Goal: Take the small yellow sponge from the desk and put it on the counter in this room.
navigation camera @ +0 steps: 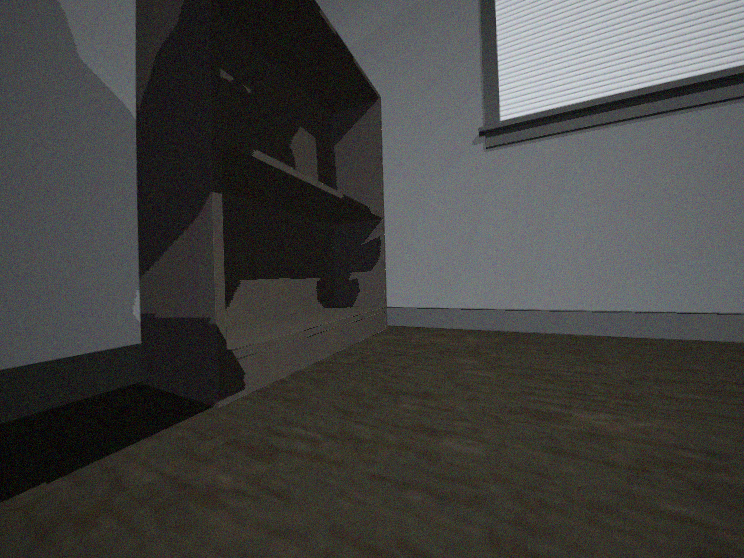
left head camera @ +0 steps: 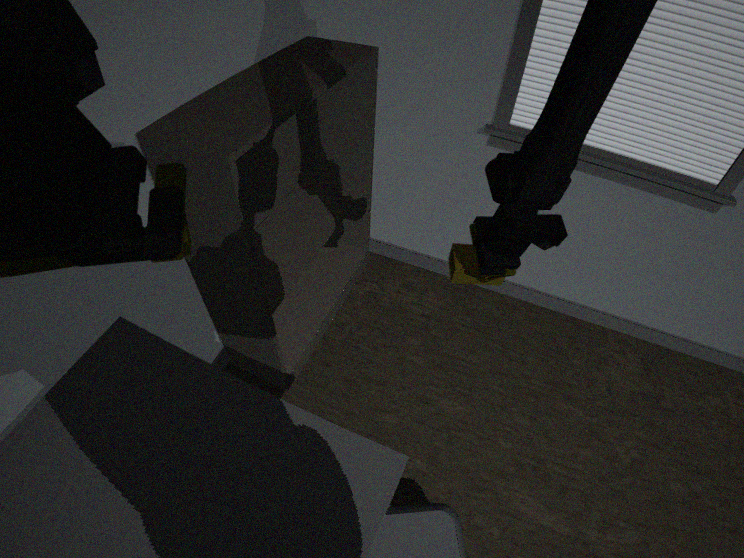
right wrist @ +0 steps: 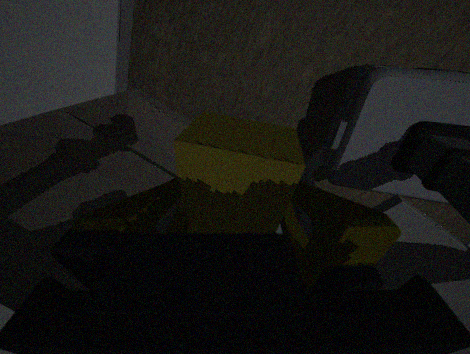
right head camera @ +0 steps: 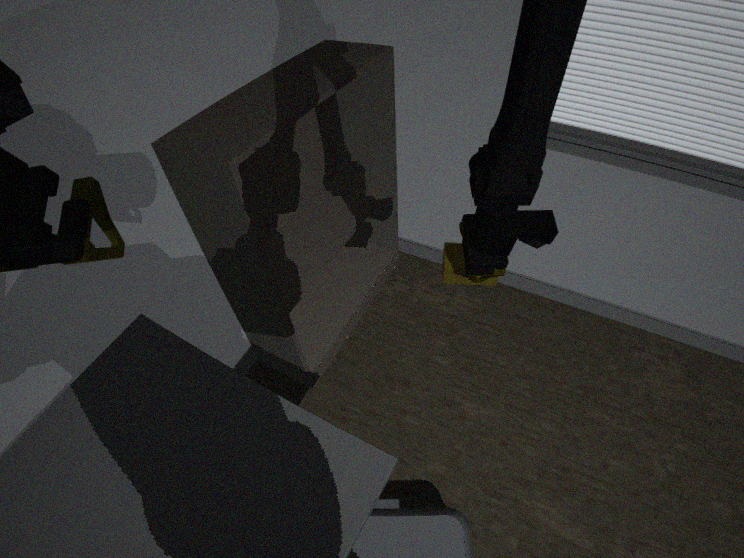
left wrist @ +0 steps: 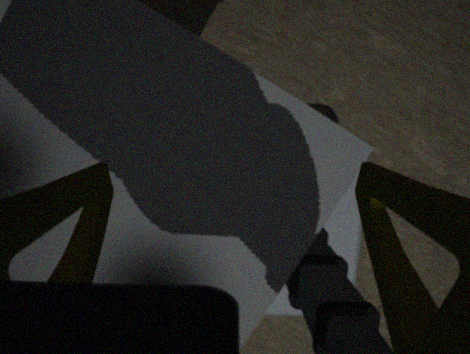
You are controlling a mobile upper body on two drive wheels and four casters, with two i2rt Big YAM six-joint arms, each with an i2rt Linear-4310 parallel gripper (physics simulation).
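Places are measured from the left arm's base along level axes (x ahead, y left, z up), in centimetres.
Pixels of known places: left gripper, fingertip midpoint: (left head camera: 132, 252) (right head camera: 79, 255) (left wrist: 234, 176); right gripper, fingertip midpoint: (left head camera: 480, 267) (right wrist: 234, 177) (right head camera: 474, 266).
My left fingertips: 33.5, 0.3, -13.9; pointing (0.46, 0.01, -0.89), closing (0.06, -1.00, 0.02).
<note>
Behind a point stands the place of what it marks, as x, y, z.
The yellow sponge (left head camera: 461, 264) {59.4, -39.2, -44.2} (right head camera: 454, 264) {59.3, -39.8, -44.2} (right wrist: 240, 162) {60.2, -47.6, -44.0} is a block held between the fingers of my right gripper (right wrist: 234, 177) {61.4, -44.1, -47.2}, which is shut on it, high above the floor. My left gripper (left wrist: 234, 176) {33.5, 0.3, -13.9} is open and empty; in the left wrist view its two fingers stand wide apart above the grey desk top. The desk (left head camera: 96, 510) {23.8, 29.8, -69.0} (right head camera: 90, 480) {25.4, 33.9, -69.0} (left wrist: 200, 260) {7.7, 4.9, -69.0} lies at the lower left of both head camera views, with a dark arm shadow across it. No counter can be told for certain in these views.
A brown shelf unit (left head camera: 360, 120) {154.2, -25.8, -63.1} (right head camera: 381, 120) {154.1, -26.0, -63.0} (navigation camera: 217, 252) {83.3, 5.4, -112.5} stands against the wall beyond the desk's far edge. A window with blinds (left head camera: 661, 90) {119.9, -117.5, -30.9} (right head camera: 661, 78) {123.5, -110.3, -34.4} (navigation camera: 618, 54) {122.0, -113.4, -41.5} is at the upper right. The robot's pale base (left head camera: 420, 534) {23.7, -36.2, -115.0} (right head camera: 420, 534) {24.8, -34.4, -115.0} is close to the desk's corner.
</note>
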